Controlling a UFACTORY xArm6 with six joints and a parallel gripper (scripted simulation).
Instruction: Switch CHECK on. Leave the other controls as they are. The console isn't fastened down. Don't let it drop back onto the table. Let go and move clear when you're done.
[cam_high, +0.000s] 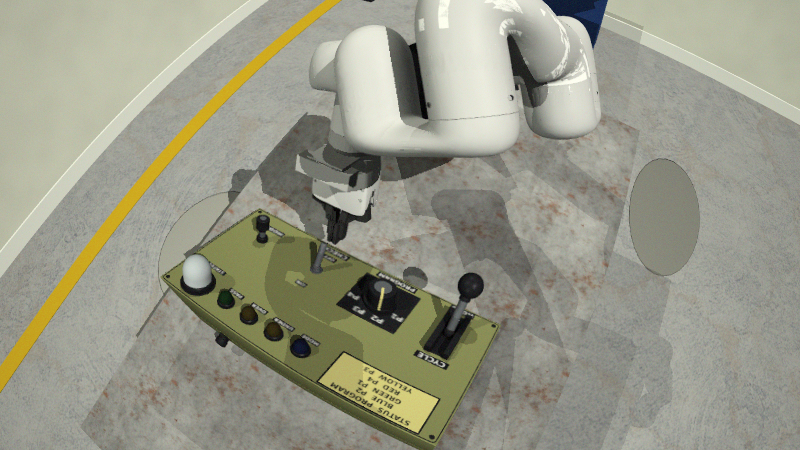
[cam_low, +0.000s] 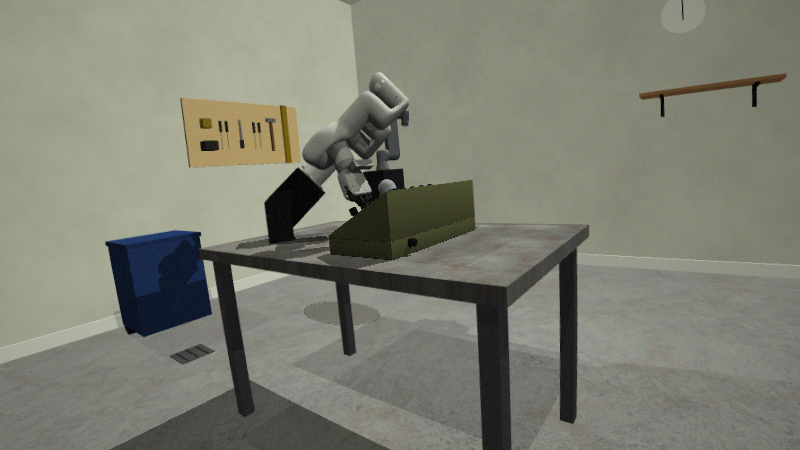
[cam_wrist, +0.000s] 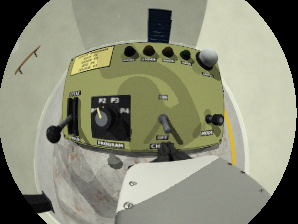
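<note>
My hand is 60 mm short of the grey toggle lever and 10 mm above it. The rest, counted from my hand: program dial: 130 mm to the left, 60 mm ahead; olive console: 90 mm ahead, 70 mm to the left, 30 mm below; ball-topped cycle lever: 240 mm to the left, 20 mm ahead.
</note>
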